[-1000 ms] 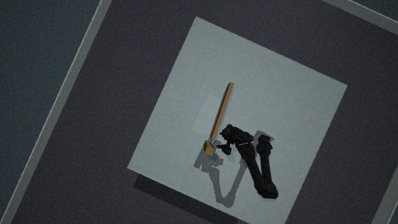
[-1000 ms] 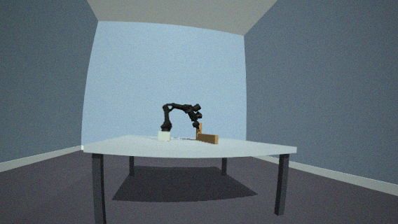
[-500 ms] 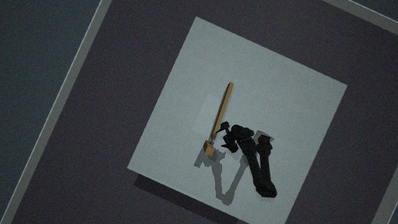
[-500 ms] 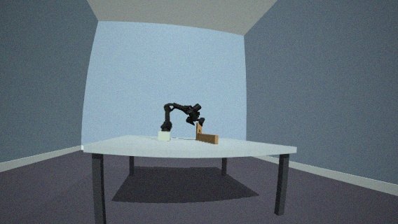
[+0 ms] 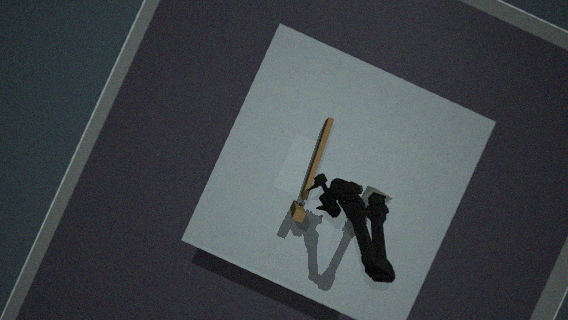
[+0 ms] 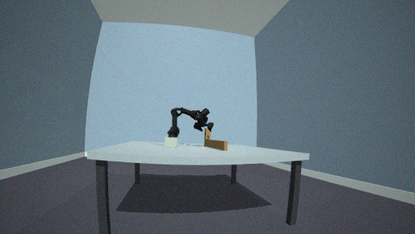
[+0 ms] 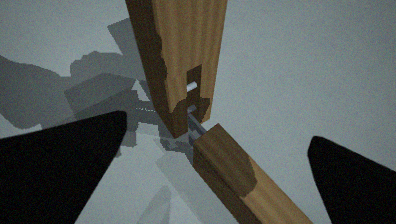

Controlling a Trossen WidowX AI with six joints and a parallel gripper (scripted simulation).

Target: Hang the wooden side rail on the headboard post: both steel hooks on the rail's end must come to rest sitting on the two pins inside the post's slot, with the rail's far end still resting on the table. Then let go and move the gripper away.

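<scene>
My gripper tip is now 40 mm short of the headboard post, 80 mm to the right of it and 60 mm above it.
</scene>
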